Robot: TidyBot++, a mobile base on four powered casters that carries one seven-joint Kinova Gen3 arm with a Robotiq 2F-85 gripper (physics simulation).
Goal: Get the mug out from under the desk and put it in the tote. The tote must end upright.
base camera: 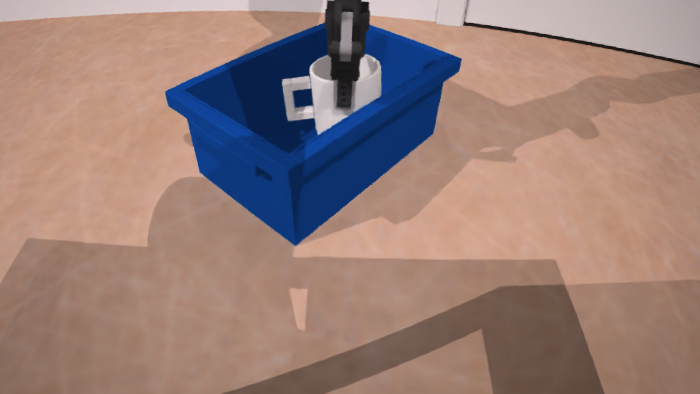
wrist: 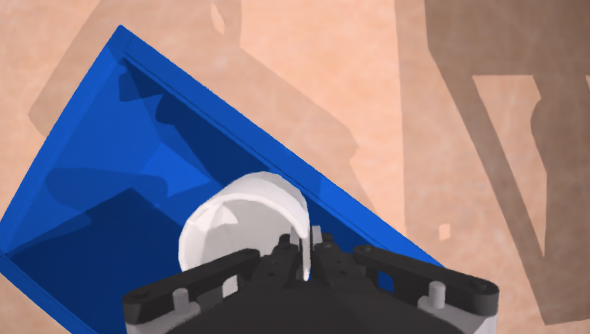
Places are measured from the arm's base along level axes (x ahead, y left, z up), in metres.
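Pixels of known places: gripper, fingertip midpoint: (base camera: 344, 105) (wrist: 306, 240).
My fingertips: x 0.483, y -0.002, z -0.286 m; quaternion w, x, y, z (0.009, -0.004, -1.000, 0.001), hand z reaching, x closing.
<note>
Ahead of a thing's pixels: the offset from my fingertips to its top centre. "spot": to the spot under its first point. Level surfaces: height alone.
The blue tote @[dx +0.062, dy +0.025, dz +0.010 m] (base camera: 365, 145) (wrist: 225, 105) stands upright on the floor. The white mug @[spot: dx +0.004, dy +0.019, dz +0.003 m] (base camera: 325, 100) (wrist: 242, 192) is upright inside the tote's opening, near its long near wall, with its lower part hidden behind that wall in the base camera view. Its handle points left there. Whether its base touches the tote floor is hidden. My gripper (base camera: 344, 102) (wrist: 306, 240) points down and is shut on the mug's wall at the rim, one finger inside and one outside, on the side next to the long wall.
A white wall (base camera: 125, 6) and a white panel (base camera: 600, 22) with a dark lower edge stand behind the tote. Shadows of the arm and of a frame-like shape fall across the floor @[dz -0.110 m] (base camera: 100, 210) (wrist: 320, 55) around the tote.
</note>
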